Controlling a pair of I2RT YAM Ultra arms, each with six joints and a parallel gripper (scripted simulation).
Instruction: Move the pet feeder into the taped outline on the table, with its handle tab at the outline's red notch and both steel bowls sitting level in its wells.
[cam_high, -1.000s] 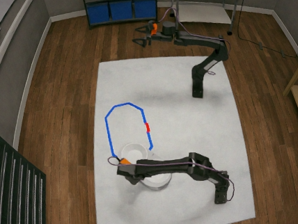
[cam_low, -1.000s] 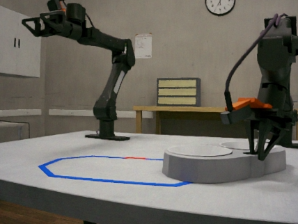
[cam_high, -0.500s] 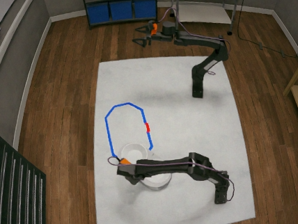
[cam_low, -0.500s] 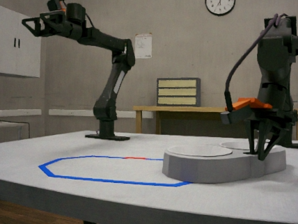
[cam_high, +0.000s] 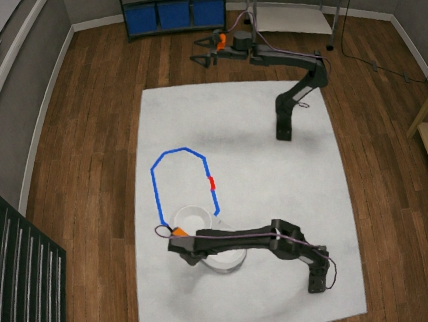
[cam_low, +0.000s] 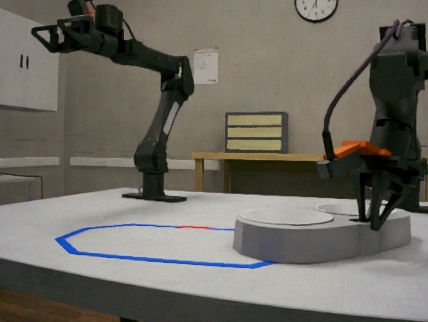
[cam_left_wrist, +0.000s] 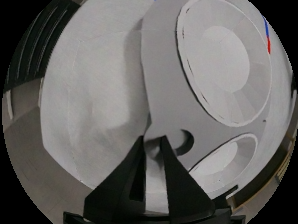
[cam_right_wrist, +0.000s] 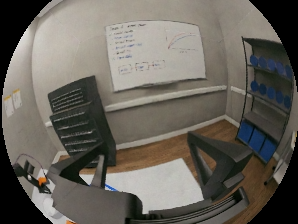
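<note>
The grey pet feeder lies 6 cm behind my left hand, 5 cm to the right of it and 2 cm below it. From my left hand the other things lie so: blue tape outline (29 cm to the right, 4 cm below); steel bowl (2 cm behind, 12 cm to the right, 1 cm below).
Right now my right hand is 590 mm to the right of the grey pet feeder, 390 mm above it and 40 mm short of it. Round my right hand: blue tape outline 410 mm below, 360 mm to the left, 100 mm ahead; then steel bowl 520 mm to the left, 380 mm below, 80 mm ahead.
</note>
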